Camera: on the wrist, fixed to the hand. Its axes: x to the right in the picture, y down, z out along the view.
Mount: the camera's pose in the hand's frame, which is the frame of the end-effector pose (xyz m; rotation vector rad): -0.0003 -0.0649 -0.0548 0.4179 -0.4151 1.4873
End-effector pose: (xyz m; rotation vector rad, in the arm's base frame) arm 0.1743 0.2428 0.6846 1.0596 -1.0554 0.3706
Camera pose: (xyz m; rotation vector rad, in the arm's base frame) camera 0.2481 0.2578 0.6454 0.5040 -2.0965 1.6560
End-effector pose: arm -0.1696 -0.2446 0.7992 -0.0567 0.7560 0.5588
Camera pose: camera -0.1721 -0.3135 0.7497 1.0597 0.3763 1.7273
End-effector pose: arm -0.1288 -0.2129 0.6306 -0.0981 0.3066 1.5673
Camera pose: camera -0.0716 -0.2277 0.5696 0.9812 0.3869 2.8513
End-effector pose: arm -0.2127 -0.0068 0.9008 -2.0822 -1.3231 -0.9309
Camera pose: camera -0.2874 -0.0199 0.9390 -2.1555 0.1500 0.3989
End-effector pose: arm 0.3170 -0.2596 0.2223 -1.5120 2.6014 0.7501
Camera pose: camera 0.3819 -0.3091 0.2457 0.7934 2.8109 0.3418
